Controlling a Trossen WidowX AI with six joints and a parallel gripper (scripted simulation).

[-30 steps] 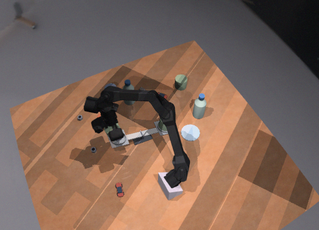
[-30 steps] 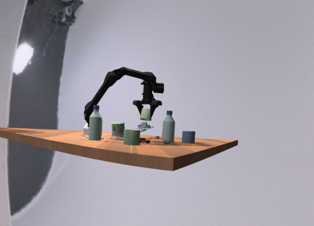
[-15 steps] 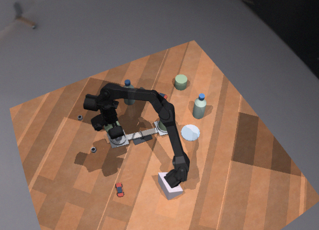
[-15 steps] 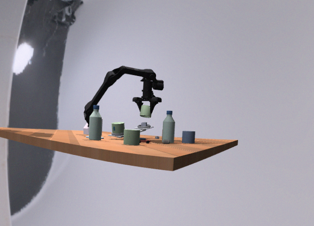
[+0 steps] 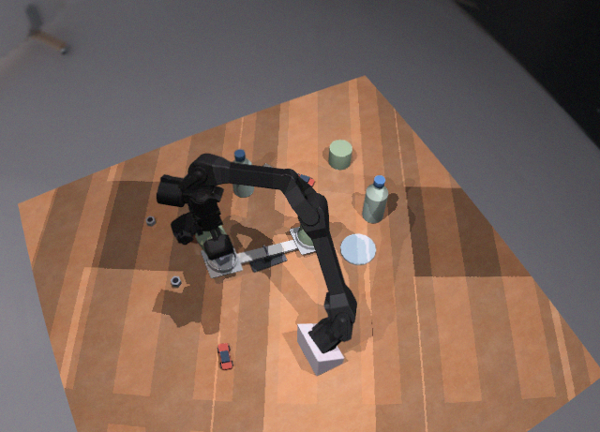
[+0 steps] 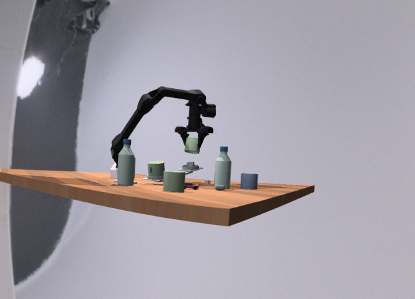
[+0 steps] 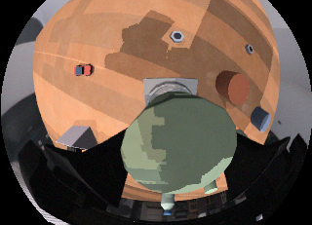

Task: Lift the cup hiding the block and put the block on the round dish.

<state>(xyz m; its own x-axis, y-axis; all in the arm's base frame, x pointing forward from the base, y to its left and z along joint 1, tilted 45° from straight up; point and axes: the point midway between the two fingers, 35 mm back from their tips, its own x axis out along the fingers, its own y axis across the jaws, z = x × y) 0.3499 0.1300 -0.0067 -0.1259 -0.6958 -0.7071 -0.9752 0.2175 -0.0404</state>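
Now: gripper tip 1 cm to the left of the grey block and 8 cm above it. From my gripper tip the other things lie so: orange-brown cylinder 16 cm ahead, 3 cm to the right, 13 cm below; pale blue round dish 15 cm behind, 36 cm to the right, 17 cm below; blue cylinder 33 cm ahead, 14 cm to the right, 13 cm below.
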